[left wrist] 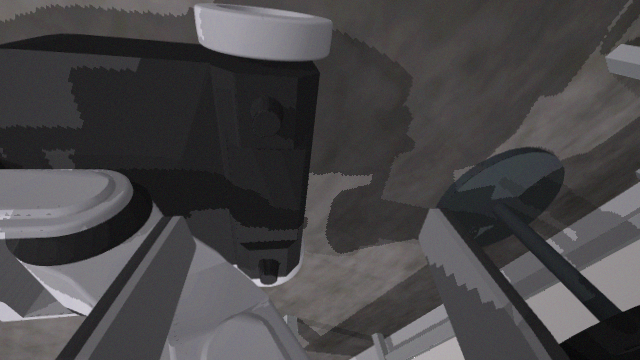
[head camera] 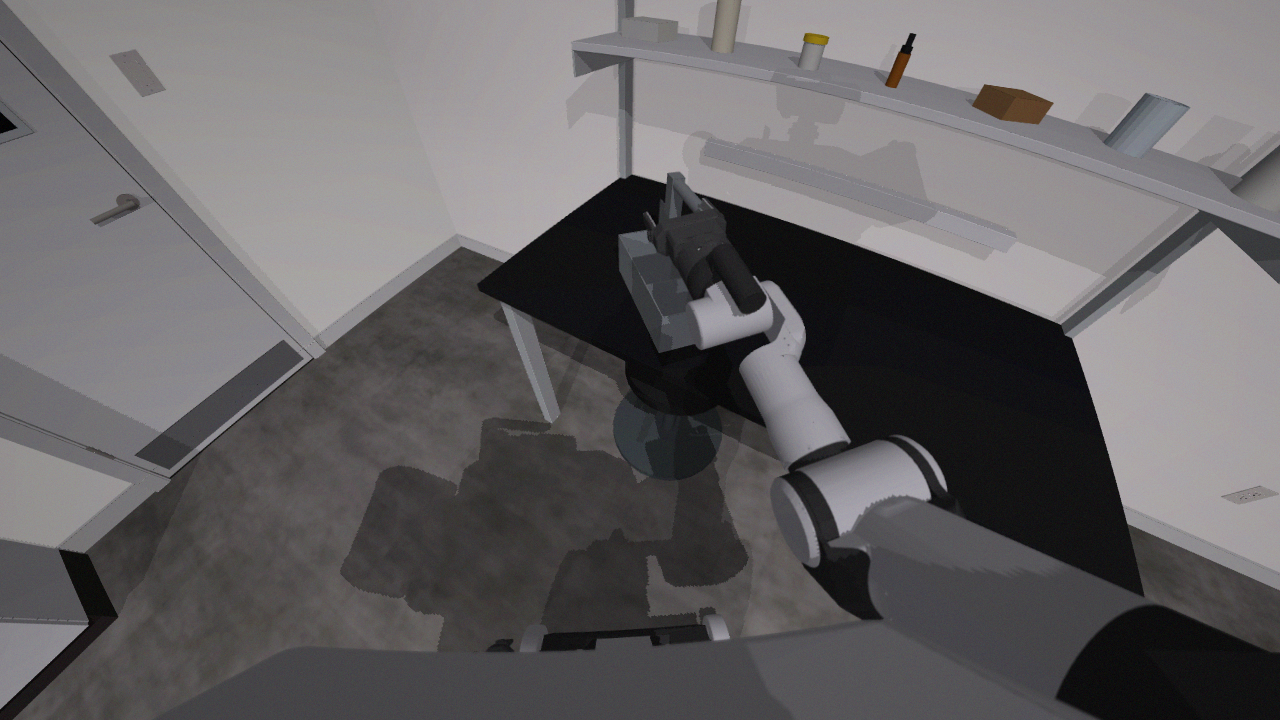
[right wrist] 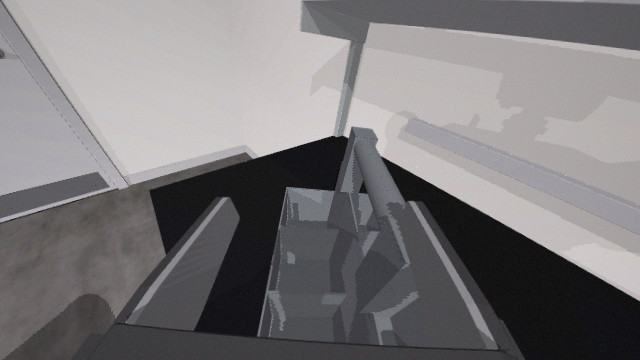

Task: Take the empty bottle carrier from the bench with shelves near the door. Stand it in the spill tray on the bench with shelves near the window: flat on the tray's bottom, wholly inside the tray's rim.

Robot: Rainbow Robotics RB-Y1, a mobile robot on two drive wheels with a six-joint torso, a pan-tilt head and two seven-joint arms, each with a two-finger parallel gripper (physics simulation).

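Frame: origin at the robot's base, x left, y back, z up, level; metres.
Seen in the pictures: left gripper, between the fingertips: (left wrist: 310, 227); right gripper, between the fingertips: (head camera: 675, 209) (right wrist: 316, 209).
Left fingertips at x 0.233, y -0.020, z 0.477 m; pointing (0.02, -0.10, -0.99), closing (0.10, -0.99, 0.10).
Note:
A point is followed by its place in that frame.
The empty bottle carrier (head camera: 640, 279) @(x -0.061, y -0.722, z 0.864 m) (right wrist: 310, 255) @(x -0.103, y -0.804, z 0.780 m), a grey see-through box with compartments and a raised handle bar (right wrist: 377, 172) @(x -0.154, y -0.760, z 1.040 m), stands upright on the black bench top (head camera: 939, 358) @(x -0.785, y -0.555, z 0.763 m) (right wrist: 530, 265) @(x -0.640, y -0.957, z 0.763 m). My right gripper (head camera: 660, 217) @(x -0.115, y -0.692, z 1.047 m) (right wrist: 316, 209) @(x -0.115, y -0.692, z 1.047 m) is open over the carrier, with nothing gripped. In the right wrist view, the handle lies between its fingers, off-centre and close against the finger at the right of the picture; I cannot tell whether they touch. My left gripper (left wrist: 310, 227) @(x 0.233, y -0.020, z 0.477 m) is open and empty above the floor, beside my base. The spill tray does not show.
A stool with a black seat (head camera: 671, 380) and round foot (head camera: 666, 447) @(x -0.188, y -0.692, z 0.031 m) (left wrist: 525, 185) @(x -0.103, y -0.836, z 0.031 m) stands at the bench's front edge. The shelf (head camera: 850, 80) @(x -0.491, y -0.927, z 1.220 m) above holds a brown box (head camera: 1011, 104) @(x -0.738, y -0.773, z 1.247 m), bottles and jars. A door (head camera: 107, 295) @(x 1.756, y -0.965, z 0.712 m) is at the left.

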